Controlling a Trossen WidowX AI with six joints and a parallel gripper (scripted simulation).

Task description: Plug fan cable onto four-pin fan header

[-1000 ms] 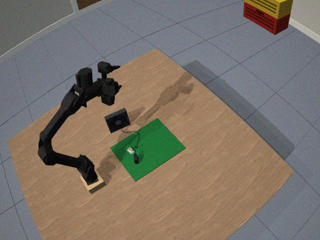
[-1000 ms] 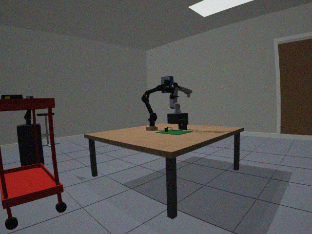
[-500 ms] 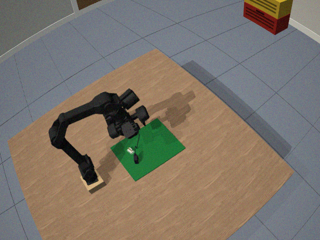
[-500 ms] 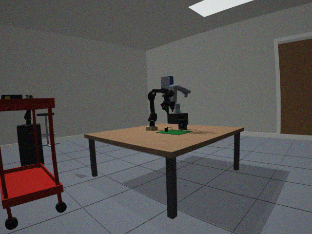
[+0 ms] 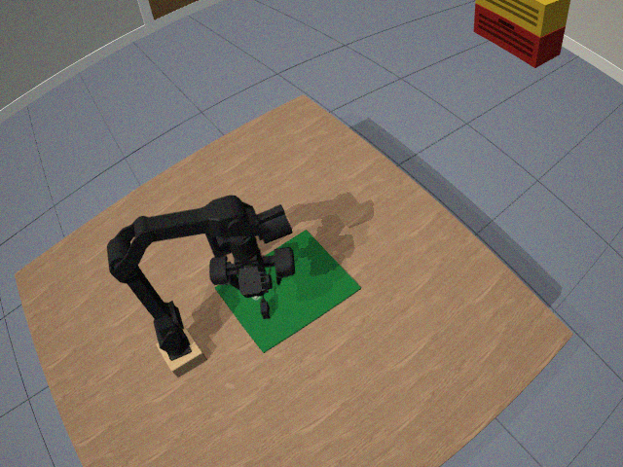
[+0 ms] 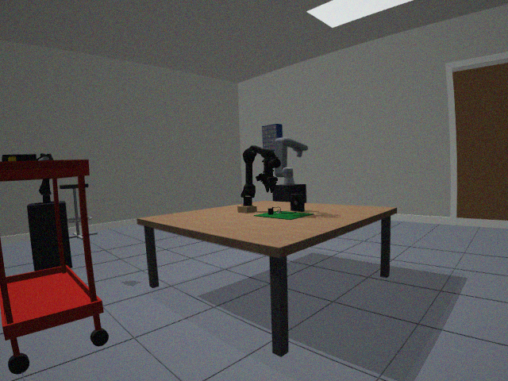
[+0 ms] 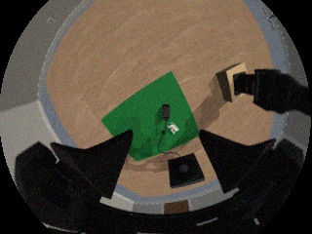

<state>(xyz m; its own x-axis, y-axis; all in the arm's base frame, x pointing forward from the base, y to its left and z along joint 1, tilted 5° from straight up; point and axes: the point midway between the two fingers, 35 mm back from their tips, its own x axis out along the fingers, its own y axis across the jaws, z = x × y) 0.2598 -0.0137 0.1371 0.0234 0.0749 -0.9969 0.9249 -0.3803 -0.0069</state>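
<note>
My gripper tip is 10 mm to the right of the black plug and 120 mm above it. From my gripper tip the other things lie so: white four-pin header 10 mm behind, 80 mm to the left, 150 mm below; green board 70 mm ahead, 50 mm to the left, 160 mm below; black fan 240 mm to the left, 90 mm below.
</note>
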